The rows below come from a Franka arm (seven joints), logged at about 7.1 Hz.
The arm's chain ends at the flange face. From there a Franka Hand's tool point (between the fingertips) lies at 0.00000 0.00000 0.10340 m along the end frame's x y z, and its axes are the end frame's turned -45 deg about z.
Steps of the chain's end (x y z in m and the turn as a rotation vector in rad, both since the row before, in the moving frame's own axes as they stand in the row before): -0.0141 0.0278 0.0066 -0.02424 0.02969 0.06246; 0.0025 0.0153 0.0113 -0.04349 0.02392 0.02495; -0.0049 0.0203 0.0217 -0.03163 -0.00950 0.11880; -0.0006 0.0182 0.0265 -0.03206 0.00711 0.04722
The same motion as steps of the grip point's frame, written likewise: -0.0294 0.0136 0.0065 -0.03813 0.00385 0.06246; -0.0105 0.0175 0.0112 -0.04767 -0.01384 0.02495; -0.0209 0.0123 0.0216 -0.01565 -0.02908 0.11880; -0.0152 0.0153 0.0264 -0.02770 -0.01764 0.04722
